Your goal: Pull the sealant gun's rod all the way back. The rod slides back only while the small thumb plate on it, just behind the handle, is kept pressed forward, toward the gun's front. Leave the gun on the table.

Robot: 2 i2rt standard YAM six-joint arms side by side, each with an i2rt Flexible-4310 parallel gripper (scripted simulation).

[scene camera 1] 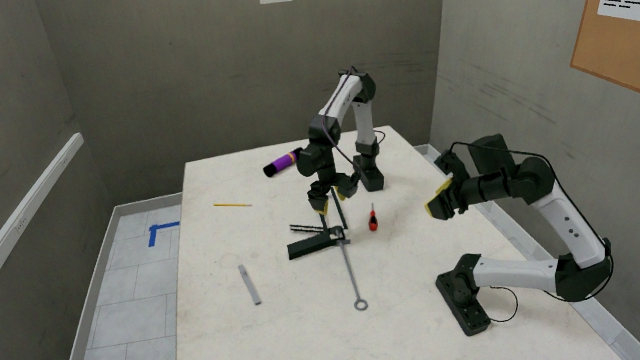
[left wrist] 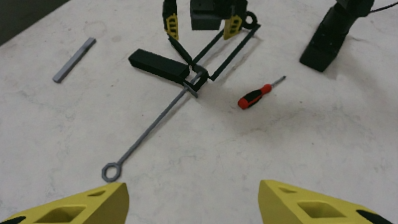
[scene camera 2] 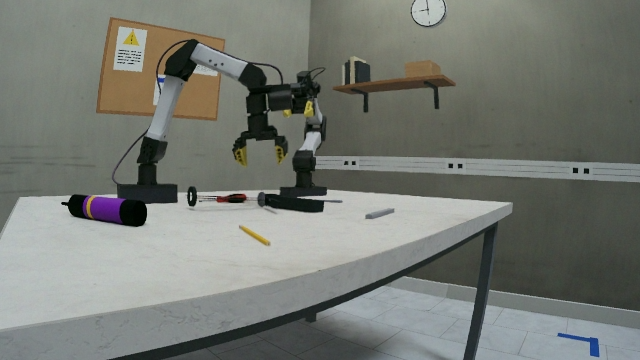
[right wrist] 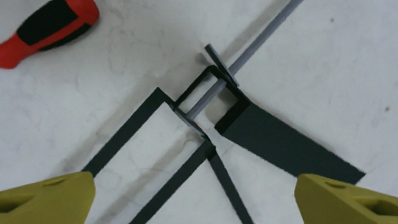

The pictures show: my left gripper, my right gripper, a cartridge and a black sealant gun.
My left gripper also shows in the left wrist view. My right gripper shows as well in scene camera 1 and in the right wrist view.
